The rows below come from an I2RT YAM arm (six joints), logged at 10 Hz.
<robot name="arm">
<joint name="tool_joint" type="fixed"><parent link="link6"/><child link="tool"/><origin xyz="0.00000 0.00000 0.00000" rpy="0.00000 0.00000 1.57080"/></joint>
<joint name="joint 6" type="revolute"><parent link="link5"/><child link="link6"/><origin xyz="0.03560 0.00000 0.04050" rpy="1.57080 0.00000 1.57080"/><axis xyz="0 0 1"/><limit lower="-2.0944" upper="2.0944"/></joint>
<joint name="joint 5" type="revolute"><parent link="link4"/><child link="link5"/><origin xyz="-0.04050 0.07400 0.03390" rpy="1.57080 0.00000 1.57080"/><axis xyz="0 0 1"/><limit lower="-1.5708" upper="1.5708"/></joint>
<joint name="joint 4" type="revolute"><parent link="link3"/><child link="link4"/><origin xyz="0.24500 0.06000 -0.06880" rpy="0.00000 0.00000 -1.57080"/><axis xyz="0 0 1"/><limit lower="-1.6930" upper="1.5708"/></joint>
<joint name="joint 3" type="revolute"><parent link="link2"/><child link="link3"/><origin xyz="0.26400 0.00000 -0.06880" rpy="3.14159 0.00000 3.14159"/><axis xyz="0 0 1"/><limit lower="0.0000" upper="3.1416"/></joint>
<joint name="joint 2" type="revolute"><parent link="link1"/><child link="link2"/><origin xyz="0.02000 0.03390 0.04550" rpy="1.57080 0.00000 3.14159"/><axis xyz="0 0 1"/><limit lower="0.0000" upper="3.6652"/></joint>
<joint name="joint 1" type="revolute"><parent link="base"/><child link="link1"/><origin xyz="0.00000 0.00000 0.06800" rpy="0.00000 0.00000 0.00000"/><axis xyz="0 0 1"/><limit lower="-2.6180" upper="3.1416"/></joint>
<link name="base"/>
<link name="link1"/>
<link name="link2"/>
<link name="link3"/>
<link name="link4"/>
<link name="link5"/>
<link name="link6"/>
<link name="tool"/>
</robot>
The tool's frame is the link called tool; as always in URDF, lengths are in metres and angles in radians.
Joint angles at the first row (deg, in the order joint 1, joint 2, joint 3, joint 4, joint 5, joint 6):
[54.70, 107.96, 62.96, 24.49, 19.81, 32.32]
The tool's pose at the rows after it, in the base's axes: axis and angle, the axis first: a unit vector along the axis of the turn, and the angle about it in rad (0 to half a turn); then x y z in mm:
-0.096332 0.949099 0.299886 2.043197 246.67 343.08 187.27
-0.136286 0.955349 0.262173 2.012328 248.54 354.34 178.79
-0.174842 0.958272 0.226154 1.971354 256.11 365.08 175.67
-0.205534 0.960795 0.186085 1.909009 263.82 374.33 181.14
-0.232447 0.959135 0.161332 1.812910 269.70 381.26 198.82
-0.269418 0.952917 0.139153 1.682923 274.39 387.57 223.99
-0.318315 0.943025 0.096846 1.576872 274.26 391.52 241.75
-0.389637 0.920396 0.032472 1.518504 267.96 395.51 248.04
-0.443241 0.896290 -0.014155 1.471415 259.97 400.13 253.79
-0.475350 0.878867 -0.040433 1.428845 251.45 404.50 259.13
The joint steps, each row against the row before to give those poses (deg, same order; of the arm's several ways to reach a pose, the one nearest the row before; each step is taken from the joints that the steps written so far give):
[1.46, 2.06, 0.48, 1.49, 3.06, -3.70]
[0.77, 2.97, 2.30, 0.02, 1.88, -5.00]
[0.04, 2.91, 3.32, 0.02, 1.47, -5.58]
[0.00, 1.88, 3.49, 0.18, 2.58, -5.96]
[0.00, 0.37, 2.87, 2.53, 2.14, -6.76]
[0.02, 0.00, 2.82, 5.05, 1.27, -8.98]
[0.33, -0.02, 1.53, 4.81, 0.89, -9.55]
[0.92, 0.00, 0.02, 3.41, 0.37, -9.99]
[1.11, 0.00, 0.00, 3.19, 0.11, -7.65]
[1.16, 0.00, -0.02, 3.06, 0.13, -5.09]

